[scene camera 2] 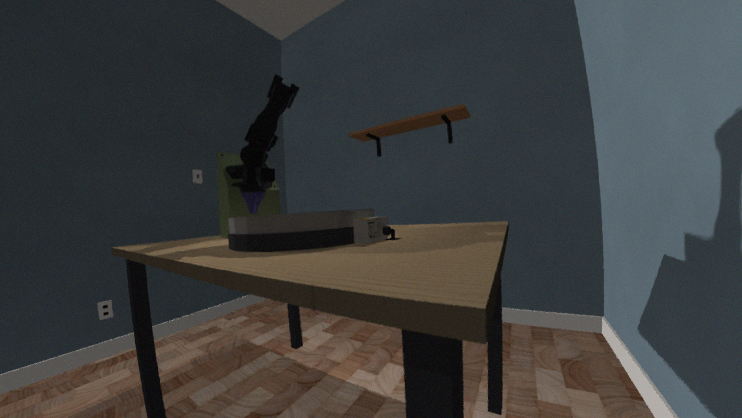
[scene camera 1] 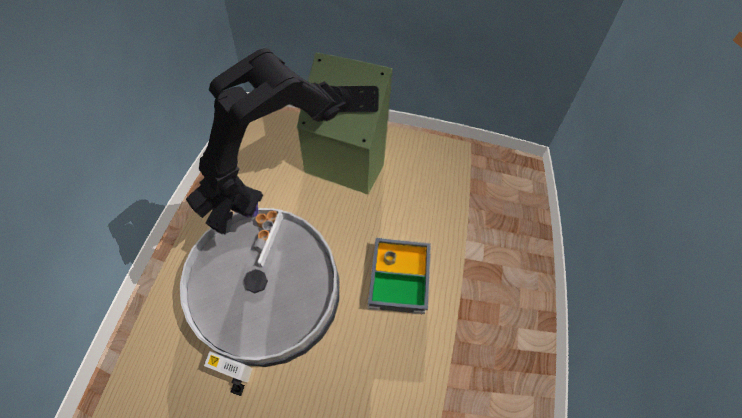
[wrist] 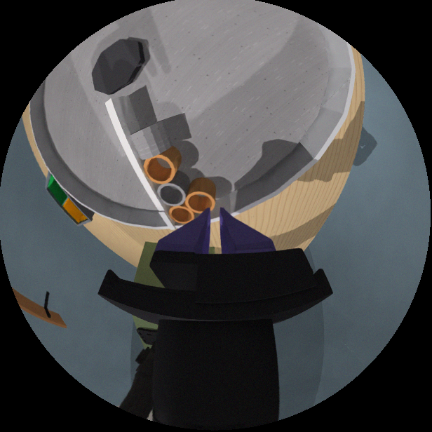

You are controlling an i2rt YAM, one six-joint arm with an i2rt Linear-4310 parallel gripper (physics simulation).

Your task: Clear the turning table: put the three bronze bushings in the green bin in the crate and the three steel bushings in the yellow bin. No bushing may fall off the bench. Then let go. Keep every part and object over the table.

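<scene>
My gripper has its purple fingers shut with a thin gap, low at the turning table's rim. A bronze bushing stands just beside the left fingertip in the wrist view. A second bronze bushing, a steel bushing and a third bronze bushing cluster along the divider. Another steel bushing is beyond them. A steel bushing is in the yellow bin. The green bin shows no bushing.
The white divider runs from near the dark hub to the rim. The crate stands to the right of the turning table in scene camera 1. A green pedestal stands behind. A white control box sits at the near side.
</scene>
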